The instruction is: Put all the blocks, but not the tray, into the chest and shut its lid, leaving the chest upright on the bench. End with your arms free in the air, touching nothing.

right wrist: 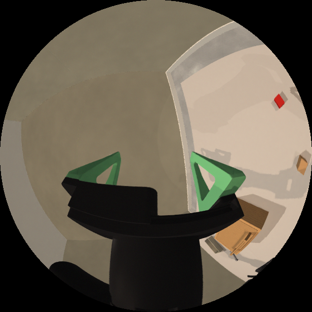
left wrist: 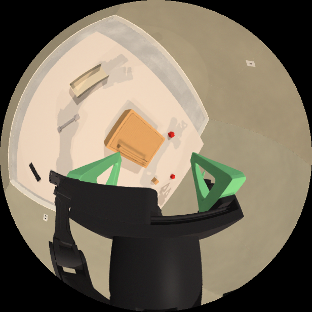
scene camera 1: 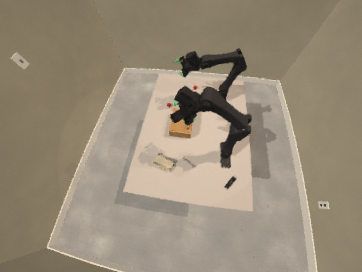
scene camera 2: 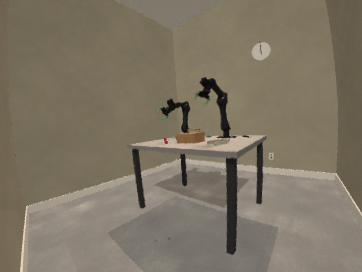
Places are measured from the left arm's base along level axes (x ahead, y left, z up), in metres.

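Pixels of known places: left gripper, between the fingertips: point(scene camera 2: 199, 103); right gripper, between the fingertips: point(scene camera 1: 176, 67) point(scene camera 2: 157, 115); left arm's base, origin of its link: point(scene camera 1: 225, 154) point(scene camera 2: 226, 137).
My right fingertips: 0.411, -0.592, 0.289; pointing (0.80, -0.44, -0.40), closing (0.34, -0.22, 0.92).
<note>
Ahead of a thing's pixels: the offset from my right fingertips to its top centre, as dx, dy, dz. Level surfaces: height alone.
The orange wooden chest point(scene camera 1: 180, 131) point(scene camera 2: 190, 137) point(left wrist: 140, 132) point(right wrist: 235, 235) stands upright with its lid down and a bar handle on it. A red block @[+0.072, +0.159, -0.264] point(scene camera 1: 169, 105) point(left wrist: 171, 134) lies beside it. Another red block @[-0.161, -0.072, -0.264] point(scene camera 1: 195, 87) point(left wrist: 172, 176) point(right wrist: 279, 101) and a small orange block point(left wrist: 154, 180) point(right wrist: 302, 164) lie farther along. The pale tray @[+0.054, +0.688, -0.257] point(scene camera 1: 164, 162) point(scene camera 2: 218, 143) point(left wrist: 89, 81) lies apart from the chest. My left gripper point(scene camera 1: 185, 112) point(scene camera 2: 202, 99) point(left wrist: 155, 155) is open and empty, high above the chest area. My right gripper point(scene camera 1: 179, 67) point(scene camera 2: 161, 113) point(right wrist: 155, 155) is open and empty in the air. The chest's inside is hidden.
A grey bar with wider ends @[-0.137, +0.668, -0.282] point(scene camera 1: 189, 162) point(left wrist: 68, 123) lies near the tray. A black oblong thing @[-0.437, +0.799, -0.273] point(scene camera 1: 230, 182) point(left wrist: 34, 172) lies near the left arm's base. The left arm hides part of the table @[dz -0.289] point(scene camera 1: 210, 192) in scene camera 1.
</note>
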